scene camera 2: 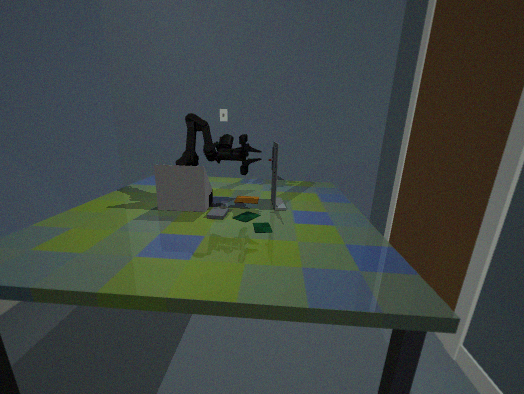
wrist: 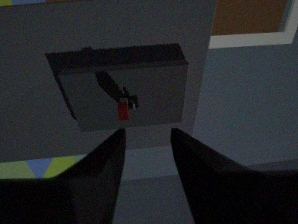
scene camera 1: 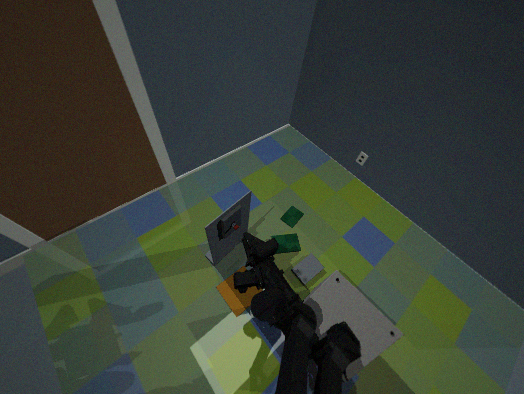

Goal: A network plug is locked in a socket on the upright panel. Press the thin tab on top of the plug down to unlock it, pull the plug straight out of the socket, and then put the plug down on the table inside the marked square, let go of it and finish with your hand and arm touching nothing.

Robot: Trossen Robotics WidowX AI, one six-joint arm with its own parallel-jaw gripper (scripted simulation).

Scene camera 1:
my gripper: 243, 235
grey upright panel: 222, 237
orange patch: 238, 302
